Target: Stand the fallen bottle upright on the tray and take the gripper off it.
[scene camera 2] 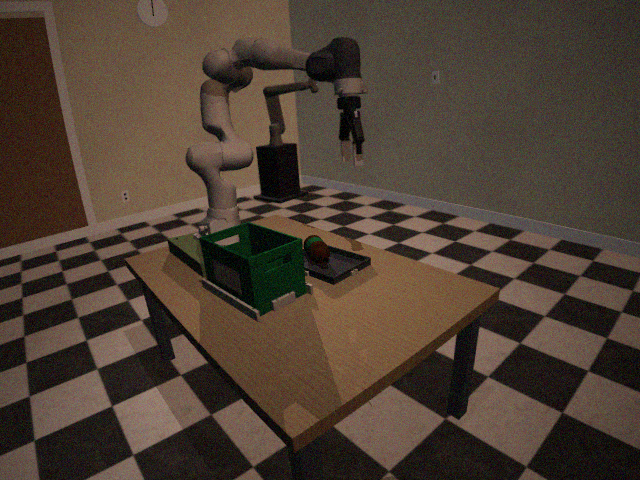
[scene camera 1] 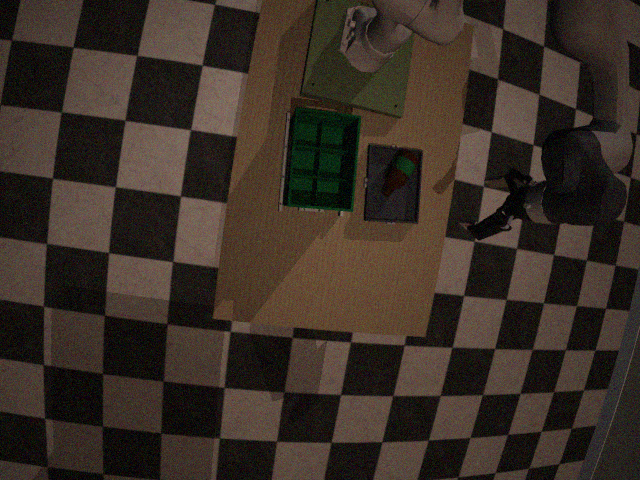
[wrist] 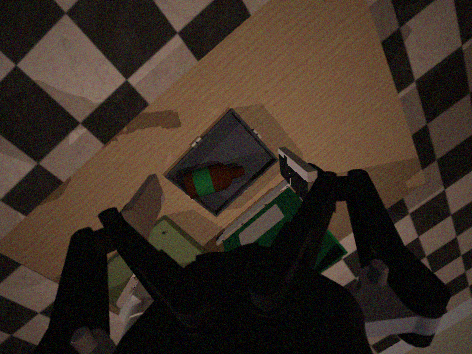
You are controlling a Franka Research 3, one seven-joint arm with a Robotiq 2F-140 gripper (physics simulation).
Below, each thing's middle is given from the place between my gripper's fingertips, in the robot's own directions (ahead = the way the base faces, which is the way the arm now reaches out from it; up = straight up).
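There is the brown bottle (wrist: 214,178), and my hand is 300 mm above it. My hand is also 90 mm to the left of the bottle, and 90 mm past it as well.
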